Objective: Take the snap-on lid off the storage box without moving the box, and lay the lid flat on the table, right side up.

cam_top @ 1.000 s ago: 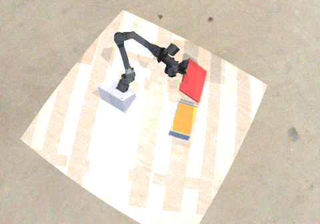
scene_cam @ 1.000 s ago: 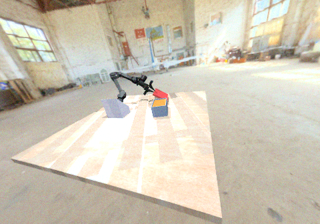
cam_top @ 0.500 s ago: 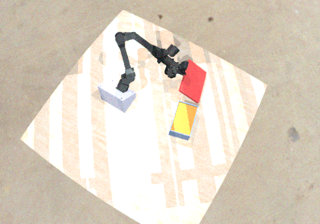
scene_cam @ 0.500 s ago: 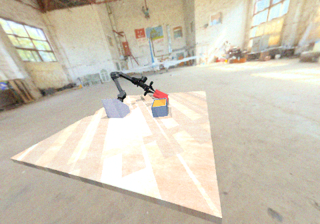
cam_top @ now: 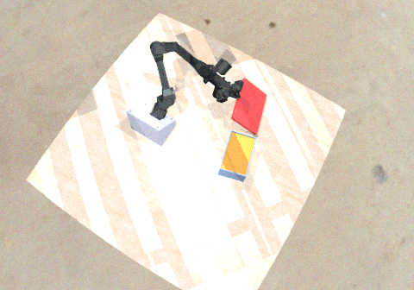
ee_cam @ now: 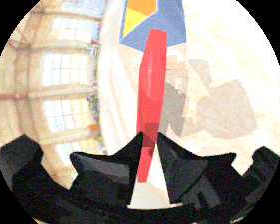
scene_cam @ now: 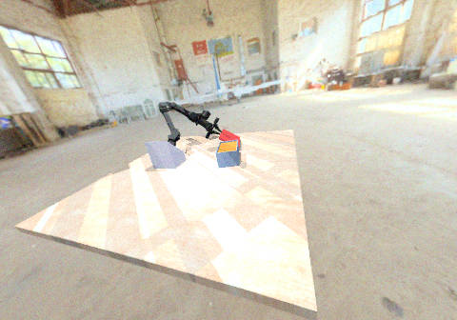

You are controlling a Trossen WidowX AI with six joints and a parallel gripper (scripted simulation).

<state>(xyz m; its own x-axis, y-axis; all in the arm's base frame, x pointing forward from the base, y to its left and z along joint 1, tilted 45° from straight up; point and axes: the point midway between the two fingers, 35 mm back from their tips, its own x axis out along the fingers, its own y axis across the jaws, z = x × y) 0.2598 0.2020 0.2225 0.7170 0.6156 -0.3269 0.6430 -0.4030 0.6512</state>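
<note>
My gripper tip is now 7 cm short of the red lid, 4 cm above it and 2 cm to the right of it. Round my gripper tip: storage box (25 cm to the right, 14 cm ahead, 6 cm below).
</note>
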